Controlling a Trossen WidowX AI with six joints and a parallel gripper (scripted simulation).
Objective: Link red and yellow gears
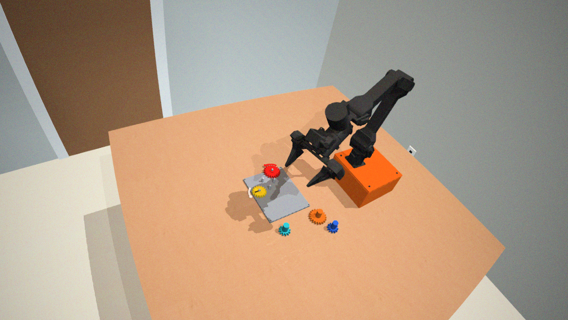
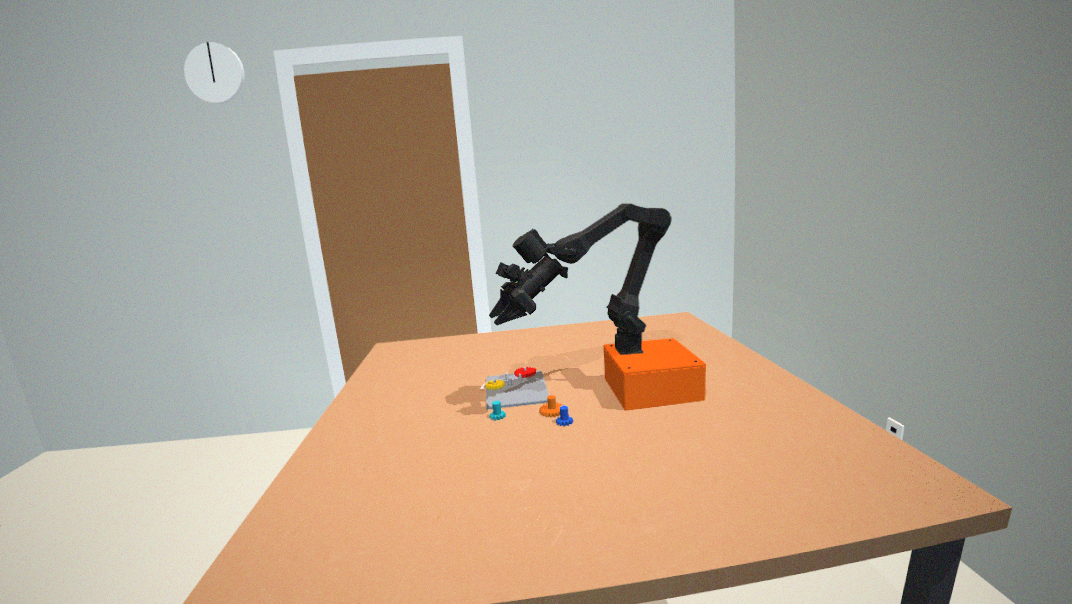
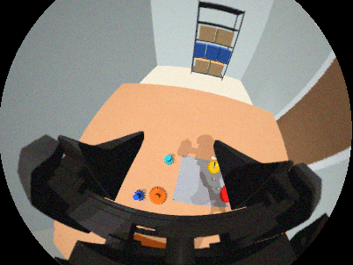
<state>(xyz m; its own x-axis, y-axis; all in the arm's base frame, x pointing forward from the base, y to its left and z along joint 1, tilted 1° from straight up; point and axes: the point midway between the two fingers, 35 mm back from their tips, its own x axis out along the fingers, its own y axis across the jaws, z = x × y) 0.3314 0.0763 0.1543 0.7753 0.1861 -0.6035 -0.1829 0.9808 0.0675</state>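
Right now my gripper tip is 23 cm above the orange gear, 13 cm past it and 3 cm to the right of it. The rest, counted from my gripper tip: blue gear (23 cm below, 15 cm behind, 9 cm to the left); then yellow gear (23 cm below, 14 cm to the right, 2 cm ahead); then teal gear (23 cm below, 3 cm to the left, 1 cm ahead).
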